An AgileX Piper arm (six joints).
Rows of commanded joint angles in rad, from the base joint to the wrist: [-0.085, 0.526, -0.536, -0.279, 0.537, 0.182]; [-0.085, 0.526, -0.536, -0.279, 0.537, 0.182]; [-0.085, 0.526, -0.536, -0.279, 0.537, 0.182]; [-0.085, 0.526, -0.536, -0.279, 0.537, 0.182]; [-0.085, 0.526, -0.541, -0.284, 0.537, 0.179]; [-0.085, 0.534, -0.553, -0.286, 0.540, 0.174]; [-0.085, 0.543, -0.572, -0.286, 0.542, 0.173]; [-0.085, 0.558, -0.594, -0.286, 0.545, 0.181]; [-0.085, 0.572, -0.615, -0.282, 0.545, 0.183]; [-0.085, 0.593, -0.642, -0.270, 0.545, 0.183]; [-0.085, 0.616, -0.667, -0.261, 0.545, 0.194]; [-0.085, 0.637, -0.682, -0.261, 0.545, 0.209]
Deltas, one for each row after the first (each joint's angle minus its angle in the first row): [0.000, 0.000, 0.000, 0.000, 0.000, 0.000]; [0.000, 0.000, 0.000, 0.000, 0.000, 0.000]; [0.000, 0.000, 0.000, 0.000, 0.000, 0.000]; [0.000, 0.000, -0.005, -0.005, 0.000, -0.003]; [0.000, 0.008, -0.017, -0.007, 0.003, -0.008]; [0.000, 0.017, -0.036, -0.007, 0.005, -0.009]; [0.000, 0.032, -0.058, -0.007, 0.008, -0.001]; [0.000, 0.046, -0.079, -0.003, 0.008, 0.001]; [0.000, 0.067, -0.106, 0.009, 0.008, 0.001]; [0.000, 0.090, -0.131, 0.018, 0.008, 0.012]; [0.000, 0.111, -0.146, 0.018, 0.008, 0.027]
